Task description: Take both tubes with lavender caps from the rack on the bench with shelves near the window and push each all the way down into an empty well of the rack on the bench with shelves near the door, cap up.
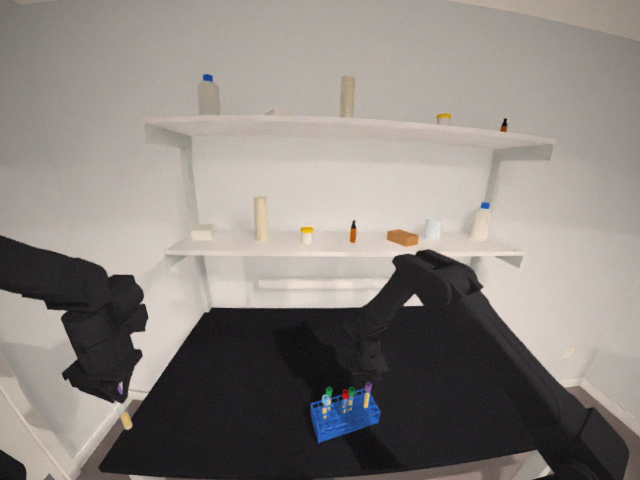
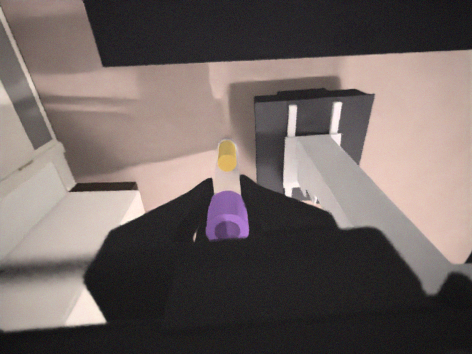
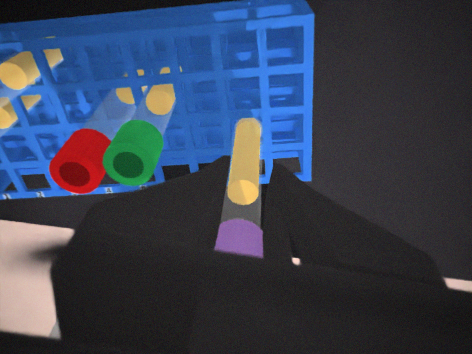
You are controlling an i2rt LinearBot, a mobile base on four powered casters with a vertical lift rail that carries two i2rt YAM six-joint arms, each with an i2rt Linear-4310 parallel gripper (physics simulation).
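Frame: origin at the left arm's base, x ahead, y left, z up, level; metres.
Seen in the pictures: left gripper, fingertip midpoint: (image 1: 120,400) (image 2: 226,186); right gripper, fingertip midpoint: (image 1: 366,386) (image 3: 249,174).
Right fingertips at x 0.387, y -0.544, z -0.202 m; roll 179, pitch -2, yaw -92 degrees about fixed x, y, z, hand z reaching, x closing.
Offsets run from my right fingertips to a thing's middle. Level surfaces: height alone.
My left gripper (image 1: 123,397) (image 2: 226,186) is shut on a tube with a lavender cap @[0.190 m up, 0.182 m back, 0.546 m left] (image 1: 126,420) (image 2: 227,215), cap up, off the left side of the black bench. My right gripper (image 1: 368,379) (image 3: 249,174) is shut on the other tube with a lavender cap @[0.022 m down, 0.018 m back, 0.000 m left] (image 1: 366,399) (image 3: 244,160), cap up. This tube's yellow lower end is at the right end of the blue rack @[0.093 m down, 0.020 m back, 0.065 m left] (image 1: 345,427) (image 3: 309,75), over the second column from that end. I cannot tell whether its tip is inside a well. Wells around it show no tubes.
The rack also holds a red-capped tube @[0.058 m down, 0.010 m back, 0.066 m left] (image 1: 345,394) (image 3: 80,160), a green-capped tube @[0.058 m down, 0.004 m back, 0.045 m left] (image 1: 351,391) (image 3: 133,152) beside it, another green-capped tube @[0.058 m down, 0.002 m ahead, 0.114 m left] (image 1: 328,391) and a light-blue-capped tube @[0.058 m down, 0.024 m back, 0.129 m left] (image 1: 325,399). The rack stands near the front of the black bench top @[0.121 m down] (image 1: 232,413). Shelves with bottles hang behind.
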